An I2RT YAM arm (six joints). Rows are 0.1 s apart.
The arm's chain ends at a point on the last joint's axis. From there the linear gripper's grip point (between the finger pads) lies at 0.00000 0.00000 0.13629 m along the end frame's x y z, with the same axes.
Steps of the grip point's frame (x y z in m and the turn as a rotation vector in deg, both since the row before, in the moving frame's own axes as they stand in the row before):
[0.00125, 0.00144, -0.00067, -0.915, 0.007, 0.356]
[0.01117, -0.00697, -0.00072, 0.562, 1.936, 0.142]
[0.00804, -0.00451, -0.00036, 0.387, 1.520, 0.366]
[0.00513, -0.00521, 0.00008, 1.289, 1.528, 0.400]
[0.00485, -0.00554, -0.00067, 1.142, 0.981, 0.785]
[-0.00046, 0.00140, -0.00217, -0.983, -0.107, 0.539]
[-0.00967, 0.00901, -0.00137, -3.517, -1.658, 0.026]
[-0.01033, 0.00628, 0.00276, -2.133, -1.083, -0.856]
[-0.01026, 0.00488, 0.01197, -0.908, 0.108, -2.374]
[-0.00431, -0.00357, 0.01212, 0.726, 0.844, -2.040]
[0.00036, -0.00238, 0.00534, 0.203, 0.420, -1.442]
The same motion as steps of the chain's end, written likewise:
[0.00124, -0.00074, -0.00065, -0.915, 0.007, 0.356]
[0.00656, -0.00564, -0.00064, 0.562, 1.936, 0.142]
[0.00442, -0.00360, -0.00031, 0.387, 1.520, 0.366]
[0.00149, -0.00216, 0.00016, 1.289, 1.528, 0.400]
[0.00250, -0.00284, -0.00062, 1.142, 0.981, 0.785]
[-0.00019, -0.00094, -0.00215, -0.983, -0.107, 0.539]
[-0.00573, 0.00065, -0.00106, -3.517, -1.658, 0.026]
[-0.00779, 0.00119, 0.00288, -2.133, -1.083, -0.856]
[-0.01056, 0.00273, 0.01199, -0.908, 0.108, -2.374]
[-0.00629, -0.00181, 0.01215, 0.726, 0.844, -2.040]
[-0.00063, -0.00188, 0.00534, 0.203, 0.420, -1.442]

